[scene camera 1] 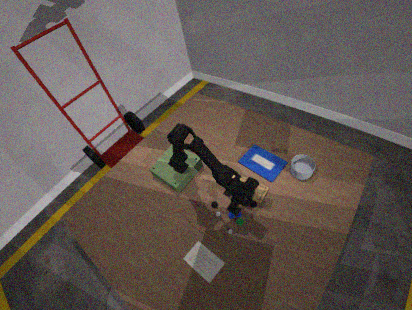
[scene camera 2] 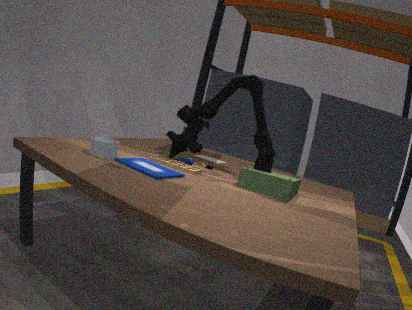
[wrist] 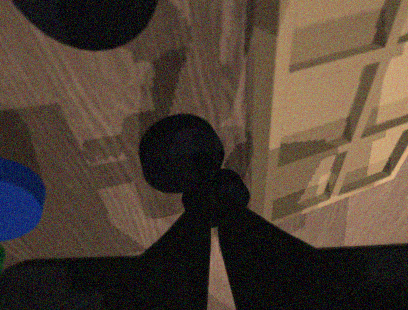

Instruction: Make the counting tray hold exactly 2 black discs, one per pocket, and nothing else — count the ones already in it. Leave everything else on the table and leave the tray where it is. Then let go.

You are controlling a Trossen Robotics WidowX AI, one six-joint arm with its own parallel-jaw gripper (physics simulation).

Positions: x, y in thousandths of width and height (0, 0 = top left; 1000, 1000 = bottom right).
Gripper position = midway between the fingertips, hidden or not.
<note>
The gripper (wrist: 521, 656) is shut, with nothing in its grasp. Also in view: a tan counting tray (wrist: 793, 273).
</note>
